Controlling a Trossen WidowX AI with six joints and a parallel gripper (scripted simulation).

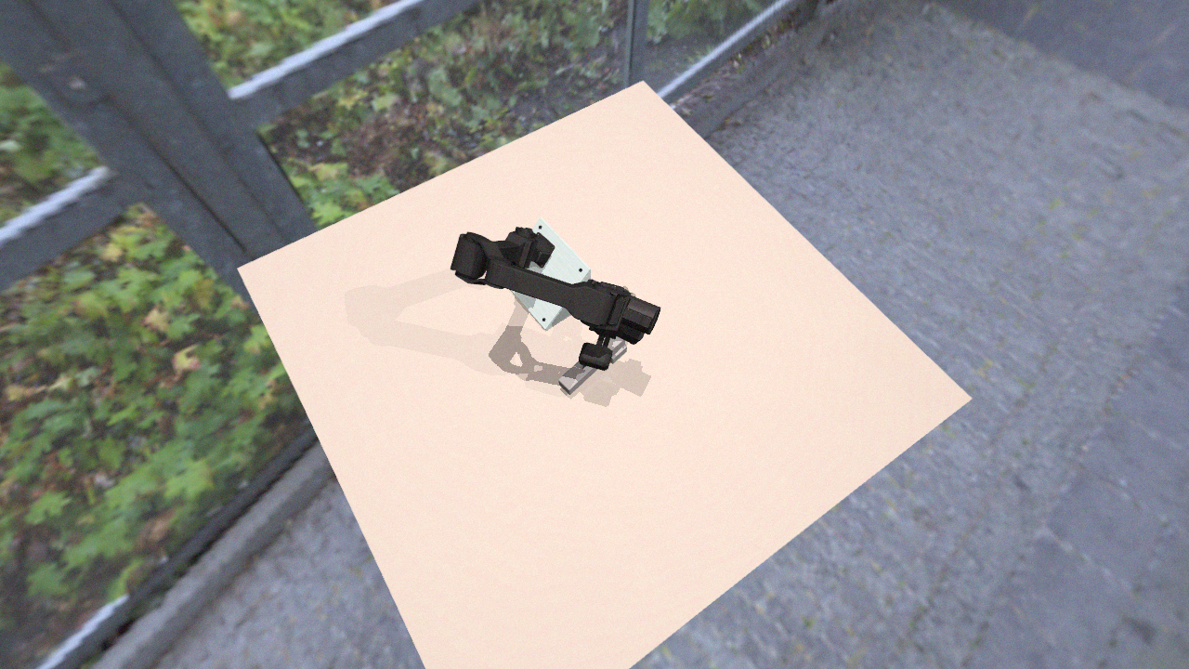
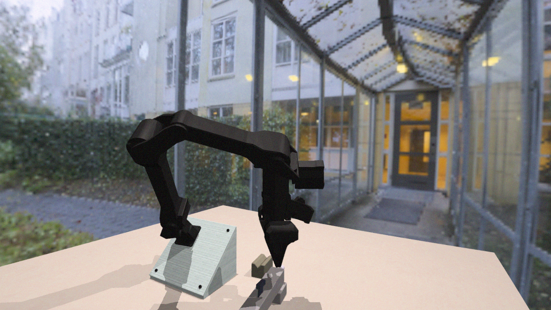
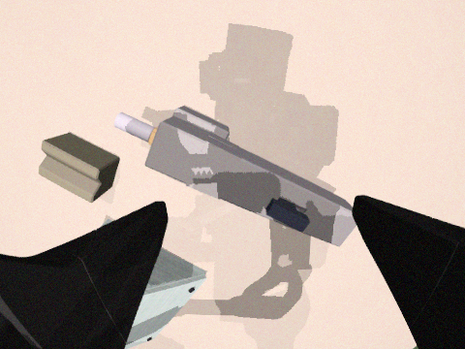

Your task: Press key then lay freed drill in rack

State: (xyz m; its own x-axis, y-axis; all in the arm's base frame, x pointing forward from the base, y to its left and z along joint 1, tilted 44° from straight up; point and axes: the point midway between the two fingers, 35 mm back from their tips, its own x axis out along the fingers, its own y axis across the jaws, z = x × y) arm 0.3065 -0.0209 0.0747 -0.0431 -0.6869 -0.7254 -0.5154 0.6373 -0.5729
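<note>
My gripper tip is 8 cm above the drill, 4 cm to the right of it and 2 cm past it. Round my gripper tip: dark blue key (8 cm below, 4 cm to the right, 2 cm behind); rack (15 cm to the left, 11 cm below, 10 cm behind).
</note>
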